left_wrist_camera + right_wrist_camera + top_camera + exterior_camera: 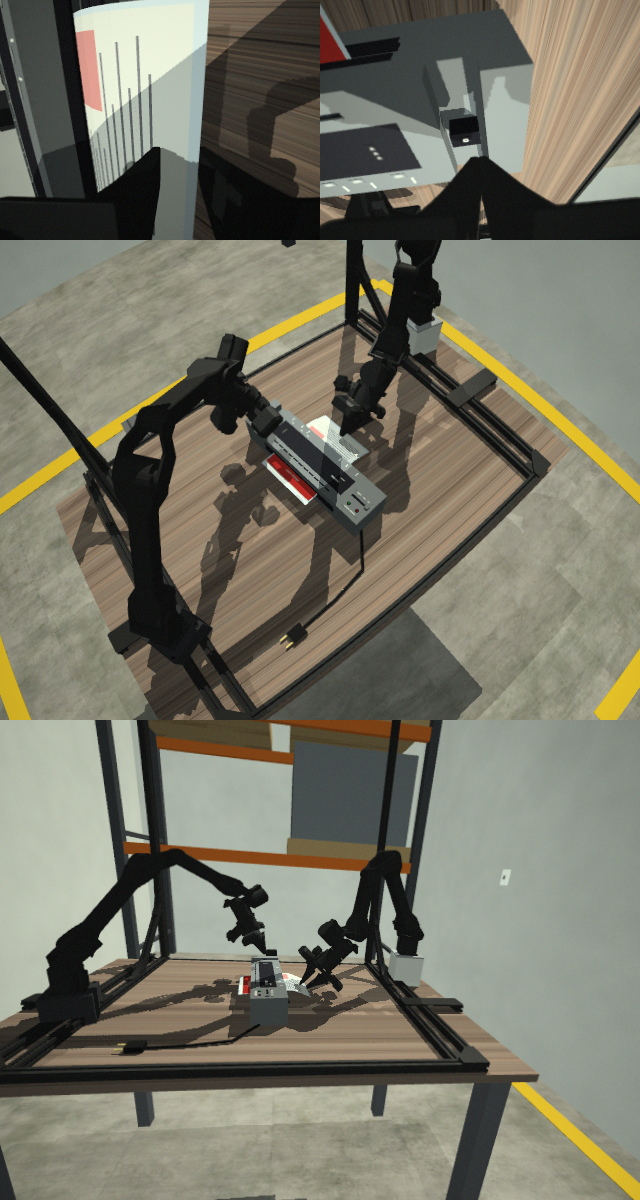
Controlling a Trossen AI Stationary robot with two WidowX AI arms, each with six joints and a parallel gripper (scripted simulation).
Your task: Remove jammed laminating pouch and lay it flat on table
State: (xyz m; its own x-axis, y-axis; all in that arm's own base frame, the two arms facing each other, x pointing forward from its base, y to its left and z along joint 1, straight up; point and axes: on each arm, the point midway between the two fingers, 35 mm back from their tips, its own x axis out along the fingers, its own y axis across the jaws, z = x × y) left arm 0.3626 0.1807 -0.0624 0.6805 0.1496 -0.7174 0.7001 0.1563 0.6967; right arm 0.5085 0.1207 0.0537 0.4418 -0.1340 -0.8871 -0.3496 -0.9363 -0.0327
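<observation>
Now: the black release key 50 mm below my right hand, 10 mm to the left of it and 10 mm ahead of it. The rest, counted from my right hand: plug (360 mm to the right, 350 mm ahead, 120 mm below).
</observation>
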